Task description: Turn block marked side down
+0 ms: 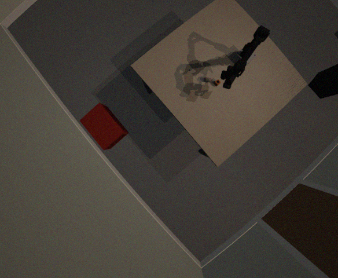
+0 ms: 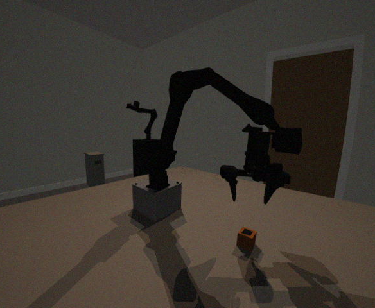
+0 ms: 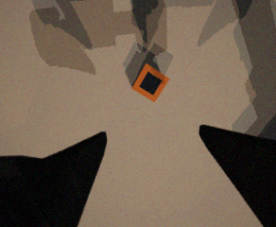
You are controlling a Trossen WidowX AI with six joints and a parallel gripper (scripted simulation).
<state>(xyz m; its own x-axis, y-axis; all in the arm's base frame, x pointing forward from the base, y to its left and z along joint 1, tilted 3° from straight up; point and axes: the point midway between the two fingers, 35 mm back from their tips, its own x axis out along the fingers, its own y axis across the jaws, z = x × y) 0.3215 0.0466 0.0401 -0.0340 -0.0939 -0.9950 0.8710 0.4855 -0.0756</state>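
Now: the orange block 8 cm below my gripper tip, 4 cm to the right of it and 1 cm ahead of it.
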